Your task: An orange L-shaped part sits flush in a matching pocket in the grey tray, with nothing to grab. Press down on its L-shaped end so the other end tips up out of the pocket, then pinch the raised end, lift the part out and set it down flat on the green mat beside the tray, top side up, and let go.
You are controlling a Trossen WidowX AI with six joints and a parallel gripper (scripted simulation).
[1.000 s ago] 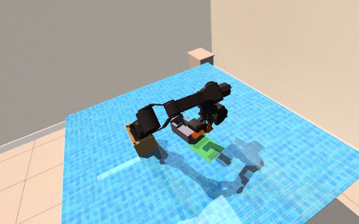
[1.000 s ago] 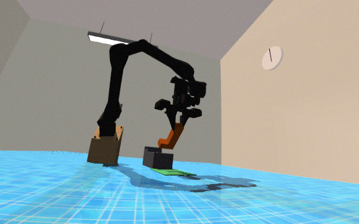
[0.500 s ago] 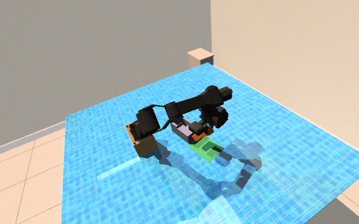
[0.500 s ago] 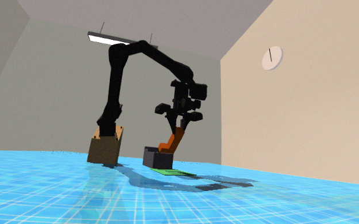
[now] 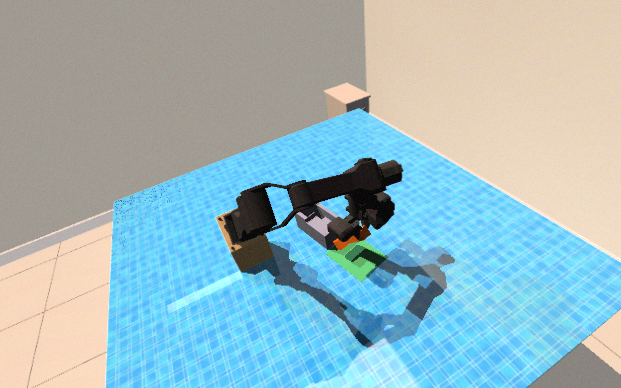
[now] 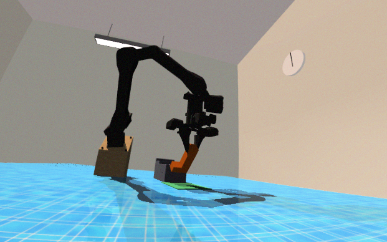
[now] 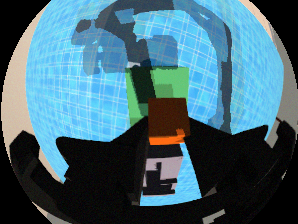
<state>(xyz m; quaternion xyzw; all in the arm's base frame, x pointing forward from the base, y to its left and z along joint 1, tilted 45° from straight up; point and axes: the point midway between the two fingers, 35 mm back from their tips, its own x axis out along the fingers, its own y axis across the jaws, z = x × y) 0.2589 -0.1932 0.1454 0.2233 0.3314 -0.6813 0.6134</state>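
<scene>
The green mat lies 12 cm below my gripper tip, 2 cm to the left of it and 1 cm behind it. From my gripper tip the other things lie so: orange L-shaped part: 3 cm to the left, 3 cm below, 2 cm behind.
</scene>
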